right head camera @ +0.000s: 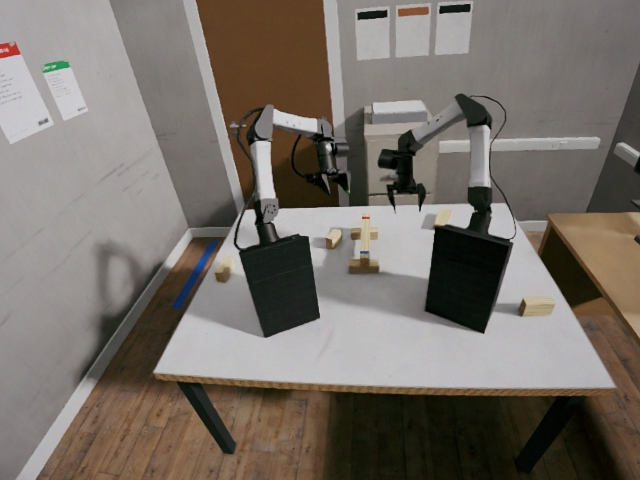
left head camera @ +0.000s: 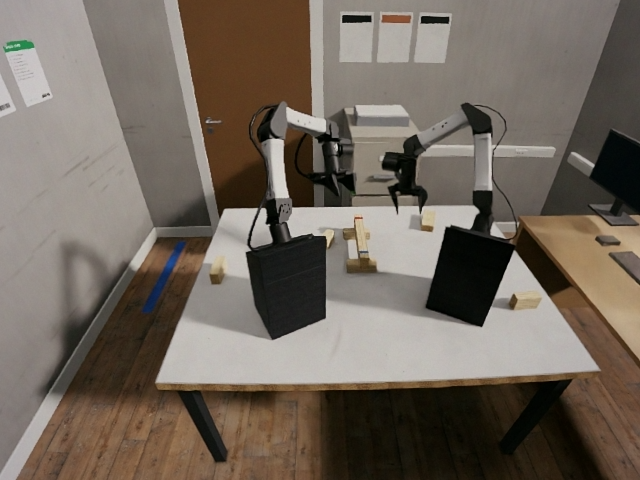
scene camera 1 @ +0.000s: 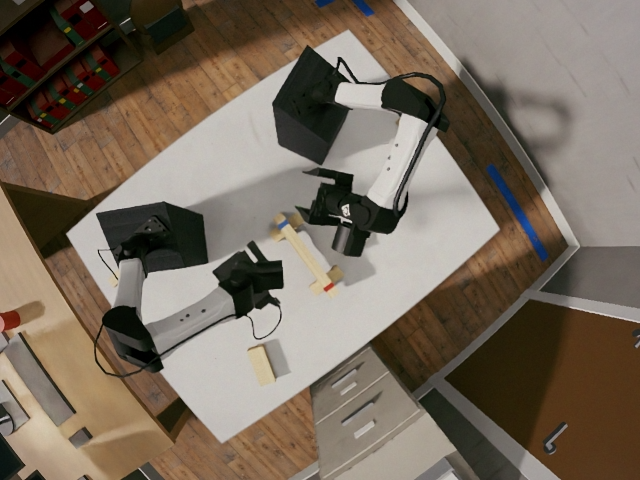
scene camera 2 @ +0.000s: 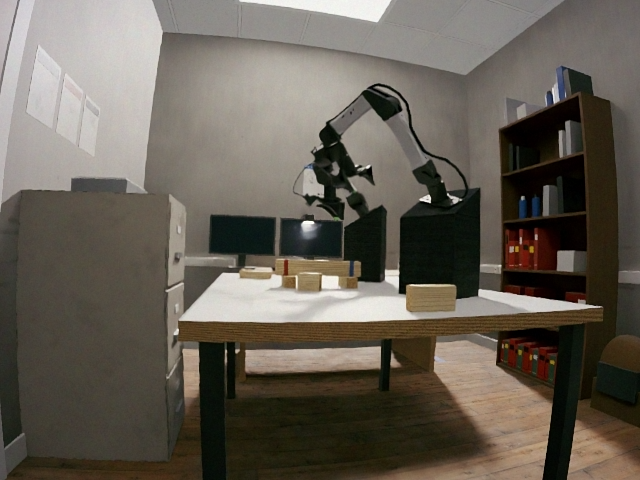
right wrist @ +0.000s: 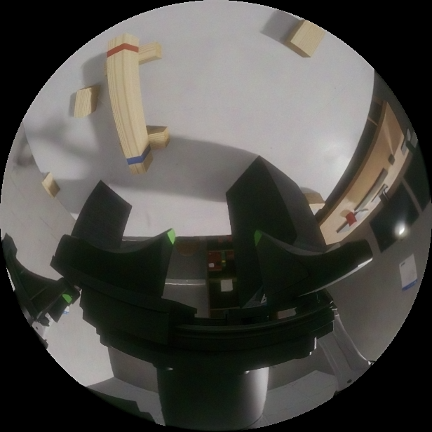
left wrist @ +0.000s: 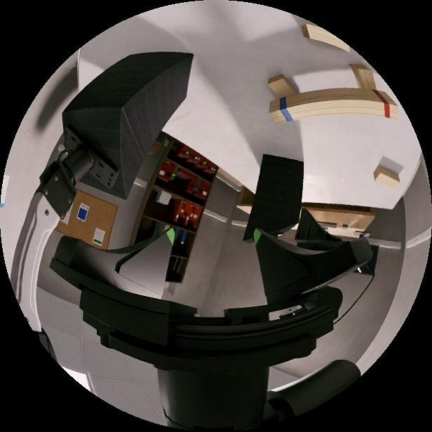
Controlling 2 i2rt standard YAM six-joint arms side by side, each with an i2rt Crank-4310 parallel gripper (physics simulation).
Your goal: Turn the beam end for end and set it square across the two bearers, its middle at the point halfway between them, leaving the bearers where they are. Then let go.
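Places are measured from the left arm's base along level axes (x ahead, y right, z down), in centimetres.
Where they show: left gripper, fingertip midpoint: (right head camera: 339, 195) (left head camera: 346, 195) (scene camera 1: 300, 189) (scene camera 2: 364, 189); right gripper, fingertip midpoint: (right head camera: 407, 213) (left head camera: 408, 214) (scene camera 1: 236, 256) (scene camera 2: 339, 220); left arm's base, origin of the base link: (right head camera: 270, 244) (left head camera: 283, 244) (scene camera 1: 318, 94) (scene camera 2: 440, 201); right arm's base, origin of the base link: (right head camera: 476, 234) (left head camera: 479, 234) (scene camera 1: 140, 241).
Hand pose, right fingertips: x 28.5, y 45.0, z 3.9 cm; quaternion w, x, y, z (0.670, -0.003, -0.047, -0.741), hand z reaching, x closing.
Things, the pixels of their top centre, and the offset from my right fingertips. Level surfaces: height alone.
- pale wooden beam, middle of its top: (scene camera 1: 306, 256) (scene camera 2: 318, 260) (right head camera: 365, 233) (left head camera: 361, 233) dx +11.2, dy -17.6, dz +18.3 cm
- far bearer, middle of its top: (scene camera 1: 326, 281) (scene camera 2: 288, 275) (right head camera: 364, 230) (left head camera: 356, 230) dx +23.3, dy -19.4, dz +24.6 cm
- white table, its level: dz +29.0 cm
The pale wooden beam (left head camera: 360, 236) (right head camera: 364, 235) (scene camera 1: 306, 253) (scene camera 2: 317, 267) (left wrist: 330, 104) (right wrist: 125, 100) lies flat across both bearers, looking about square to them. Its blue-banded end rests over the near bearer (left head camera: 354, 266) (right head camera: 356, 267) (right wrist: 159, 137) and its red-banded end over the far bearer (left head camera: 349, 234) (right head camera: 373, 233) (right wrist: 151, 51) in the head views. A short stretch overhangs each. My left gripper (left head camera: 345, 192) (right head camera: 339, 192) (scene camera 1: 300, 190) (left wrist: 213, 230) is open and empty, high above the table. My right gripper (left head camera: 409, 211) (right head camera: 407, 209) (right wrist: 214, 231) is open and empty, raised and clear of the beam.
Loose wooden blocks stand on the white table (left head camera: 382, 335): one (left head camera: 329, 238) (right head camera: 333, 238) left of the beam, one (left head camera: 427, 221) (scene camera 1: 262, 364) at the back right of the left head view, one (left head camera: 218, 270) at its left edge, one (left head camera: 525, 300) at its right.
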